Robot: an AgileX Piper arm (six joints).
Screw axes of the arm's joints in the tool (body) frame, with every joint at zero. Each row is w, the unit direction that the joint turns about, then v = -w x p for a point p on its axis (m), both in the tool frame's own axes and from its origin. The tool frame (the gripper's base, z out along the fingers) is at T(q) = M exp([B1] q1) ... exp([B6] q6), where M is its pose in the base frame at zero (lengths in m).
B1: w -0.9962 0 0.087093 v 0 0.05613 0
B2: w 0 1 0 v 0.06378 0 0.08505
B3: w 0 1 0 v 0.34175 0 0.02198
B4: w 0 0 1 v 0 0 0
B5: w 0 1 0 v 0.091 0 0
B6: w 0 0 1 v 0 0 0
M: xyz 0.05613 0 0.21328 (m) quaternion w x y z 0.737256 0 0.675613 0
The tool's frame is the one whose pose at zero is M.
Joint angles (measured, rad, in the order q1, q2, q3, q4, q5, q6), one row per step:
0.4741, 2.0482, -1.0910, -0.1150, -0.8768, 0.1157
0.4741, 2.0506, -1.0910, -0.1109, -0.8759, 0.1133
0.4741, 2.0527, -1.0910, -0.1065, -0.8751, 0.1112
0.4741, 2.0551, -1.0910, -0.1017, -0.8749, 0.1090
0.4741, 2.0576, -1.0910, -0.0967, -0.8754, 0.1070
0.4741, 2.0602, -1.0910, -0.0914, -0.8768, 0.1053
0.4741, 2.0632, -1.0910, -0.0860, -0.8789, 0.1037
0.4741, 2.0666, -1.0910, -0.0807, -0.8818, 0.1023
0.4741, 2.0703, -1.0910, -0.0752, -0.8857, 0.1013
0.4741, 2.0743, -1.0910, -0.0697, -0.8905, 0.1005
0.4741, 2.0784, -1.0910, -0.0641, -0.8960, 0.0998
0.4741, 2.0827, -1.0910, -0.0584, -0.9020, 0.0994
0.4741, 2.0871, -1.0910, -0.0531, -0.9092, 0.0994
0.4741, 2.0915, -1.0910, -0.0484, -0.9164, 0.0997
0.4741, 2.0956, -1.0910, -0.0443, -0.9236, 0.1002
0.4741, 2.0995, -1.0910, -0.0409, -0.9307, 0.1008
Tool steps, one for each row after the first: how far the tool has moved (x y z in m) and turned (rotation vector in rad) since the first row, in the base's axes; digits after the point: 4 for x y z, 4 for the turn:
0.0003, -0.0002, -0.0011, -0.0013, 0.0028, -0.0032
0.0005, -0.0004, -0.0021, -0.0019, 0.0055, -0.0066
0.0008, -0.0006, -0.0031, -0.0022, 0.0081, -0.0103
0.0011, -0.0009, -0.0041, -0.0020, 0.0103, -0.0141
0.0014, -0.0011, -0.0051, -0.0009, 0.0121, -0.0181
0.0018, -0.0014, -0.0062, 0.0005, 0.0137, -0.0221
0.0021, -0.0016, -0.0074, 0.0022, 0.0151, -0.0261
0.0024, -0.0018, -0.0086, 0.0048, 0.0161, -0.0301
0.0028, -0.0020, -0.0099, 0.0078, 0.0168, -0.0342
0.0032, -0.0023, -0.0112, 0.0112, 0.0169, -0.0383
0.0035, -0.0025, -0.0125, 0.0151, 0.0170, -0.0425
0.0039, -0.0028, -0.0137, 0.0196, 0.0163, -0.0464
0.0042, -0.0029, -0.0150, 0.0240, 0.0154, -0.0498
0.0045, -0.0031, -0.0161, 0.0283, 0.0143, -0.0528
0.0047, -0.0033, -0.0171, 0.0324, 0.0128, -0.0553

